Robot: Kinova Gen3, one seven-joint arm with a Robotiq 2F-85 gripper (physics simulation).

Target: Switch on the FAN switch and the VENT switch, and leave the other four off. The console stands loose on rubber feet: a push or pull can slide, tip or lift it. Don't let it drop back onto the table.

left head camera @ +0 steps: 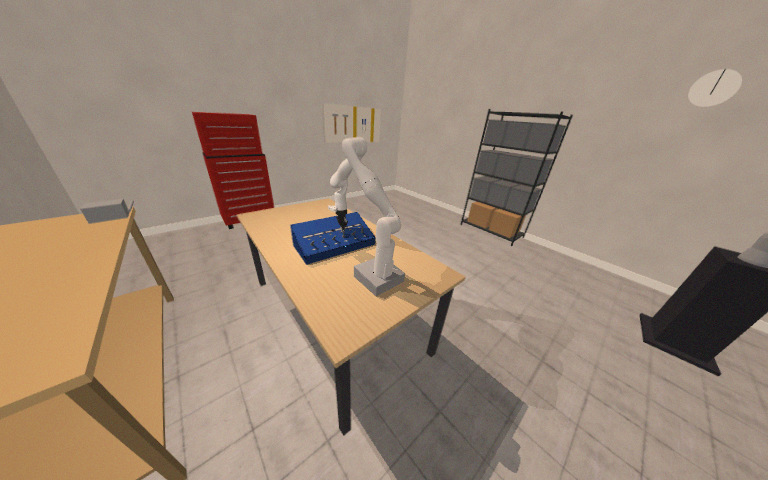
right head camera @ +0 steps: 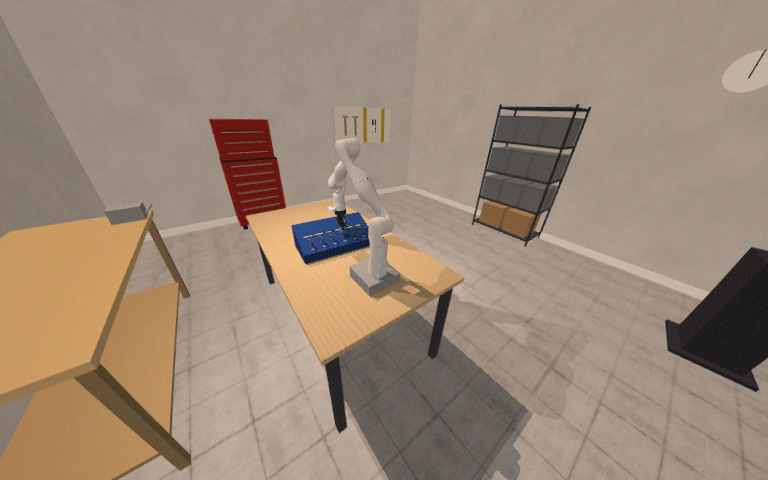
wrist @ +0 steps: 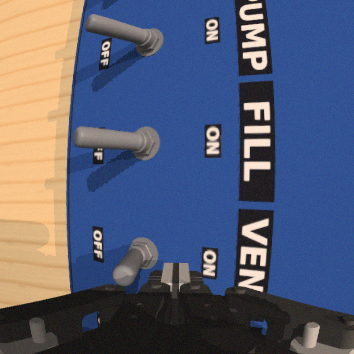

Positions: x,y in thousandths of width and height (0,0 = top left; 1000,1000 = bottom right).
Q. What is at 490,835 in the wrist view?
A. My gripper.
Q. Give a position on a blue console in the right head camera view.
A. At 402,493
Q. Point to a blue console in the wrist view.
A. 674,496
